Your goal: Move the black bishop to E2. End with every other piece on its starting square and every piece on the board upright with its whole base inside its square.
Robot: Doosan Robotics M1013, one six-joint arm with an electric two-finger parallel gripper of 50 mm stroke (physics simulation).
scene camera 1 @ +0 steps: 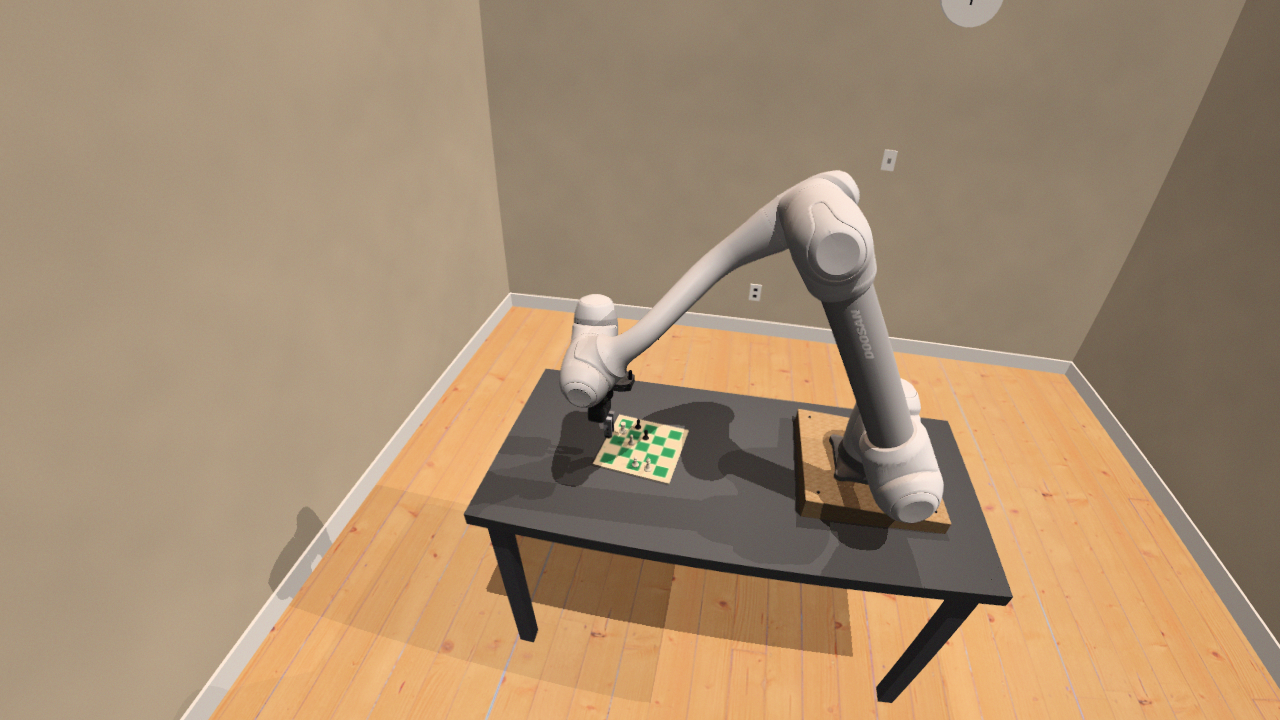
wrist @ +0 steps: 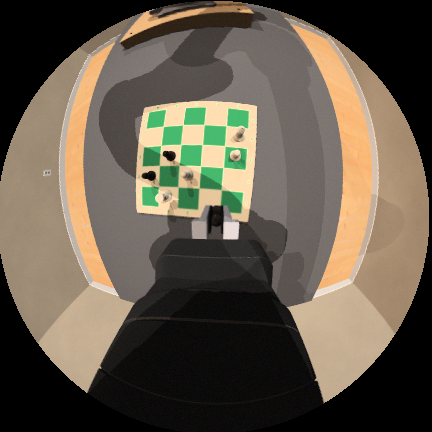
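Note:
The black bishop is dark and mostly hidden between the fingers. My gripper is shut on it; in the wrist view both show at the board's near edge, by D1 and E1. The held piece appears raised, but its base and its clearance from the board are hidden. The green and cream board lies on the table. Square E2 is a cream square with no piece visible on it, up and right of the fingertips in the wrist view.
Black pieces stand on A2 and B3. Light pieces stand on B1, C2, E3 and E4. The wooden base plate is at the table's other end.

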